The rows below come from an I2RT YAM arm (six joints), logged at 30 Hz.
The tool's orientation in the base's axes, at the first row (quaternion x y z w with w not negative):
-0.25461, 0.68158, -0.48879, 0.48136
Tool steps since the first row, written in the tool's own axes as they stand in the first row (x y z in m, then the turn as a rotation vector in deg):
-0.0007, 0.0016, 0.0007, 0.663, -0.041, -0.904
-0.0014, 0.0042, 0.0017, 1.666, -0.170, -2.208
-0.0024, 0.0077, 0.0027, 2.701, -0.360, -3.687
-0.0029, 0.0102, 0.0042, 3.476, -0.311, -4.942
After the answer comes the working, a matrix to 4 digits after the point.
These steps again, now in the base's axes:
0.0011, 0.0009, -0.0012, -1.093, -0.177, -0.180
0.0026, 0.0021, -0.0034, -2.697, -0.499, -0.394
0.0044, 0.0038, -0.0062, -4.481, -0.797, -0.555
0.0062, 0.0046, -0.0084, -5.926, -0.883, -0.842

The tool's axes in the first row as the columns of a matrix, in the base's axes (rounded; the answer above uses it unrounded):
-0.4069, 0.1235, 0.9051
-0.8176, 0.3925, -0.4212
-0.4073, -0.9114, -0.0588

